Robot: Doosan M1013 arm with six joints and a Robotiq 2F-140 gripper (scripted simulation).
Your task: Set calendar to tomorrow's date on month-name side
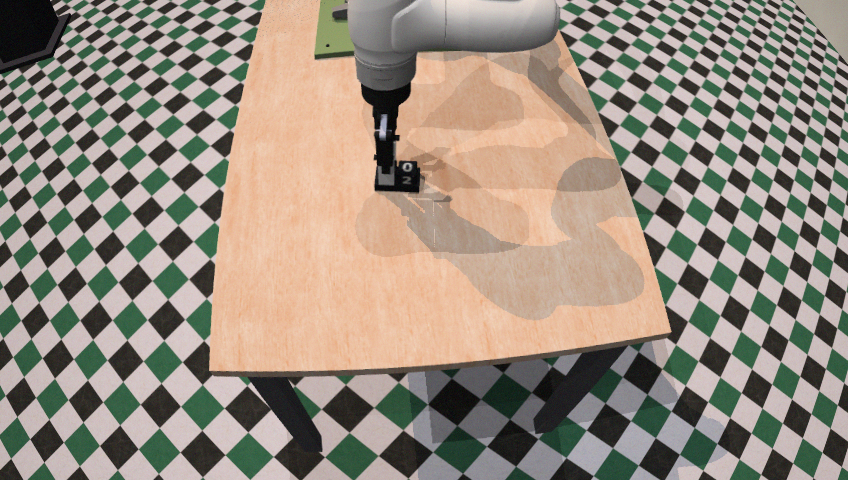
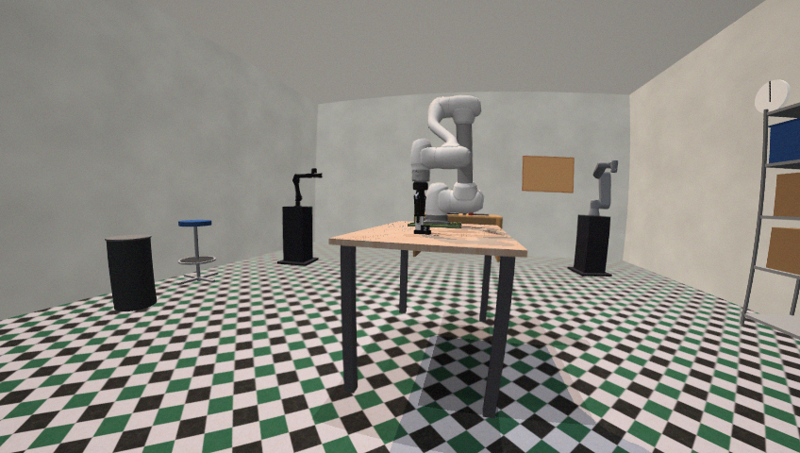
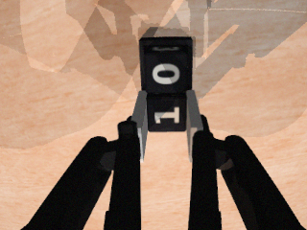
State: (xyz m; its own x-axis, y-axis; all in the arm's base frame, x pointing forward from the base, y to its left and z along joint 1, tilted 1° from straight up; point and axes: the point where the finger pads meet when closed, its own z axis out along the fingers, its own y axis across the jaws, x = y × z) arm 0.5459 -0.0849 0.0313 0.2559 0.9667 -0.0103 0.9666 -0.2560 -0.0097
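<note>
The black cube lies 1 cm ahead of my hand, 3 cm to the left of it and 3 cm below it. The rest, counted from my hand: black tray (2 cm to the left, 4 cm below).
</note>
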